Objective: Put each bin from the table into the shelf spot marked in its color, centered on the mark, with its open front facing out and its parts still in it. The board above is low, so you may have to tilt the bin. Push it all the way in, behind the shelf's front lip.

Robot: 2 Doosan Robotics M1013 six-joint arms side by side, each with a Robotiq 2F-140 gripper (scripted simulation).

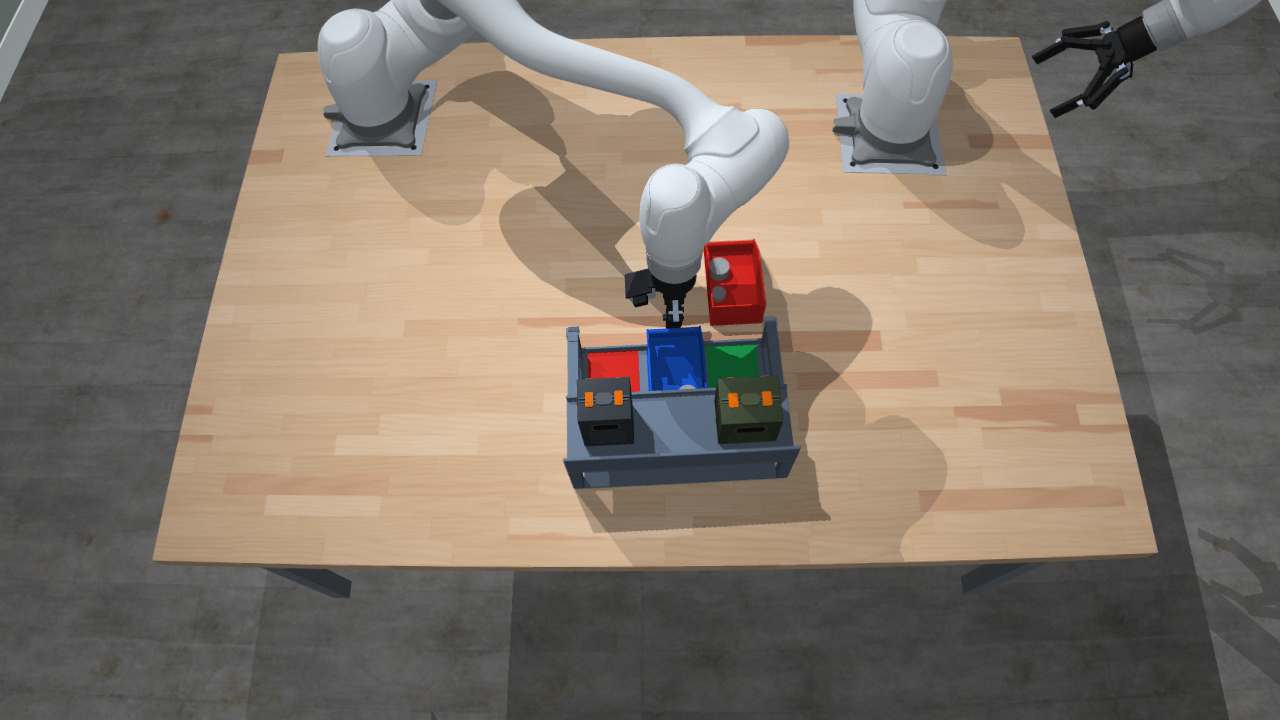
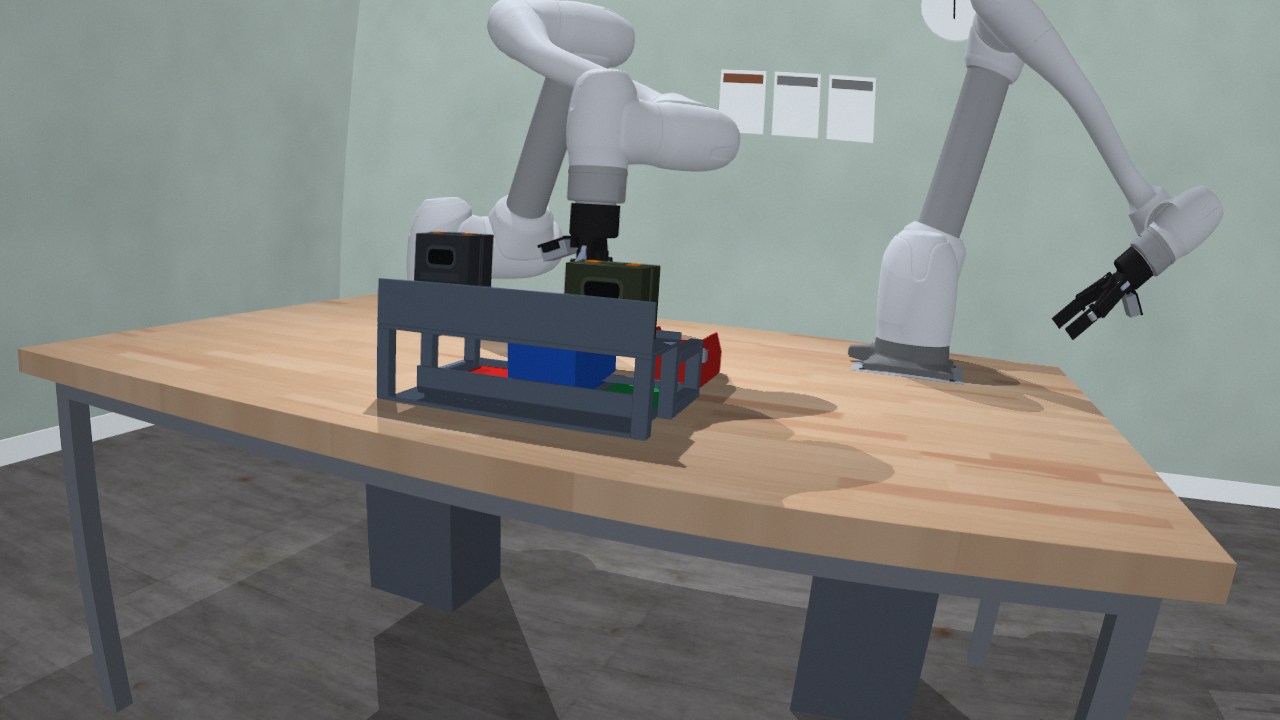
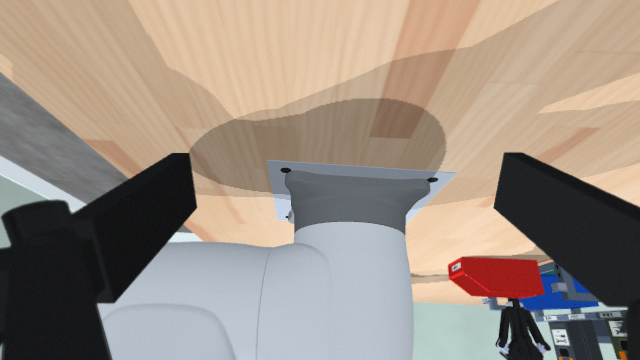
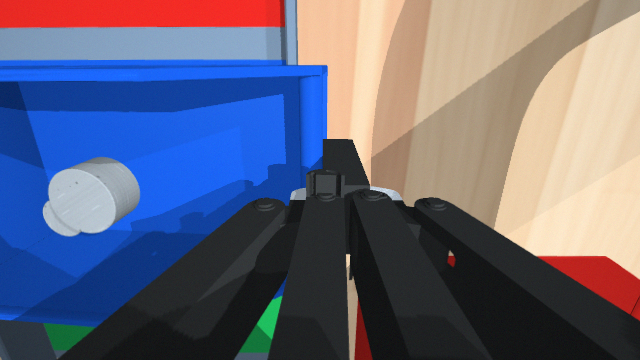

Scene:
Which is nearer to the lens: the red bin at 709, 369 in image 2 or the blue bin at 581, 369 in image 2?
The blue bin.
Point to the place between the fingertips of my left gripper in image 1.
At 1043, 86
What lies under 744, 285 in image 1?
A red bin.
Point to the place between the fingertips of my left gripper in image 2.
1061, 328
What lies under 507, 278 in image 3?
A red bin.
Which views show the blue bin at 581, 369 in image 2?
Image 1, image 2, image 3 and image 4: all of them.

